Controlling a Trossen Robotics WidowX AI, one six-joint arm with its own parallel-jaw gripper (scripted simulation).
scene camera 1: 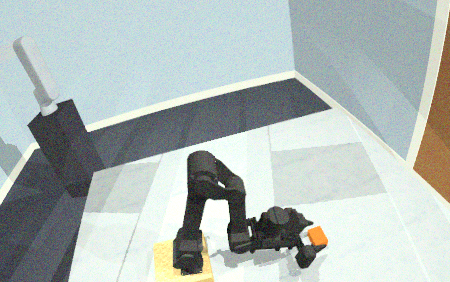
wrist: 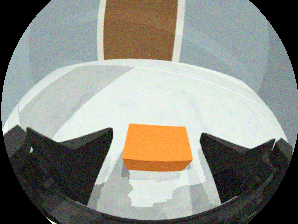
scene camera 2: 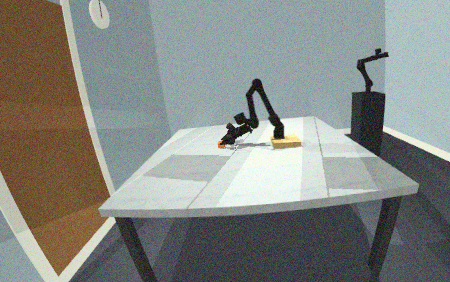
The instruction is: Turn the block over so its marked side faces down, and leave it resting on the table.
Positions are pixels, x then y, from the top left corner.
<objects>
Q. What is my gripper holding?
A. Nothing.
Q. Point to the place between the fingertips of my gripper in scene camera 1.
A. At 319, 234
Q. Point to an orange block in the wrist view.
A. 148, 148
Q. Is my gripper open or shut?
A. Open.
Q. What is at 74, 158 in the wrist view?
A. My gripper.
</objects>
